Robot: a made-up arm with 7 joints.
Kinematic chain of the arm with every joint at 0, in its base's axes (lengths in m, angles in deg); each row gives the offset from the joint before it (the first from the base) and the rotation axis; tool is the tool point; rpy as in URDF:
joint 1: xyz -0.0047 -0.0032 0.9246 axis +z
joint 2: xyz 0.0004 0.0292 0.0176 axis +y
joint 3: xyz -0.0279 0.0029 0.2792 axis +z
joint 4: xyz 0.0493 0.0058 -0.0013 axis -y
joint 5: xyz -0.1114 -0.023 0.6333 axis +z
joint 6: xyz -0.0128 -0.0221 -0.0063 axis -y
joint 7: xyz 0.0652 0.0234 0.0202 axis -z
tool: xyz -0.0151 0.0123 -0.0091 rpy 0 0 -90
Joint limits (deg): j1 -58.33..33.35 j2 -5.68..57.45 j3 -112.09..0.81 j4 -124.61..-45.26 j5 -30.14..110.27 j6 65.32..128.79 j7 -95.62..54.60
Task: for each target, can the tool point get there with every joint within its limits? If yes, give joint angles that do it. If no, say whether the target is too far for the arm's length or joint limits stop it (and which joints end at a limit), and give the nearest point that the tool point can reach.
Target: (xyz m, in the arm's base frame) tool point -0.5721 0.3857 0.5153
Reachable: no: joint limits stop it (at a limit: joint 1, joint 2, joint 3, joint 4, joint 5, joint 6, joint 7) | nearest point -0.6299 -0.0103 0.8759 | short by 0.539 m
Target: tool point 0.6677 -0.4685 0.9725
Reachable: yes | joints -23.09 33.94 -12.27 -84.99 44.39 110.93 -57.21
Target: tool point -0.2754 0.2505 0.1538
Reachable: no: joint limits stop it (at a limit: joint 1, joint 2, joint 3, joint 4, joint 5, joint 6, joint 7) | nearest point 0.2390 0.2049 0.3786 | short by 0.563 m
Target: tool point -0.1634 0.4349 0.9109
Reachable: no: joint limits stop it (at a limit: joint 1, joint 3, joint 4, joint 5, joint 6, joint 7) | nearest point -0.6330 -0.0052 0.9197 | short by 0.644 m
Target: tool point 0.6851 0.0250 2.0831
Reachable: no: too far | nearest point 0.4930 0.0171 1.7652 | short by 0.371 m
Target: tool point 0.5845 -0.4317 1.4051
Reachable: yes | joints 24.88 46.29 -94.51 -75.14 19.70 77.85 -2.54
